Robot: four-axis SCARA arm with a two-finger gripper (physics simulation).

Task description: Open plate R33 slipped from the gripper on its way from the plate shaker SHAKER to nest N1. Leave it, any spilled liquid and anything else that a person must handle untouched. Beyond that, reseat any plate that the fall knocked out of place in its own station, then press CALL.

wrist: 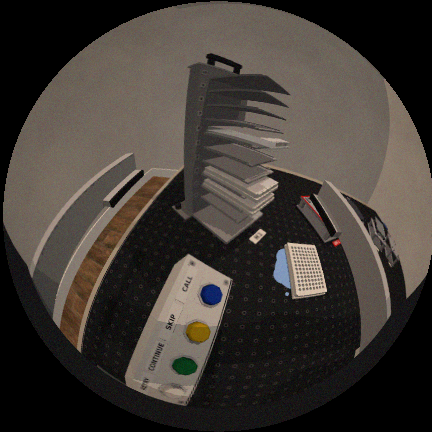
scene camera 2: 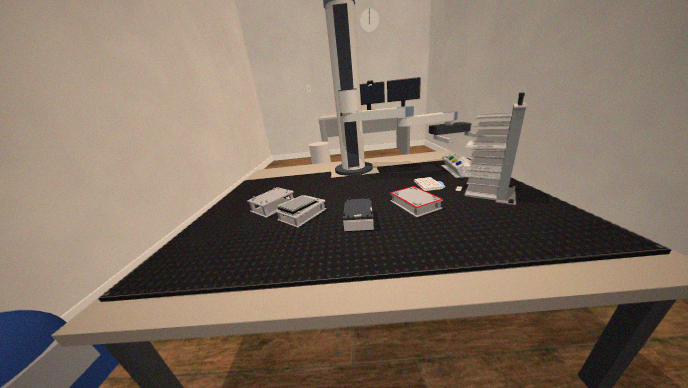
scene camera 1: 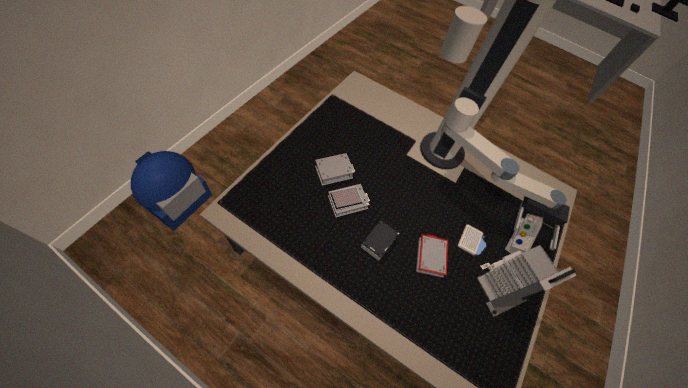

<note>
My gripper (scene camera 1: 534,239) holds nothing. Also in view: a white well plate (wrist: 306,277). Further things: a button box (wrist: 171,352).
</note>
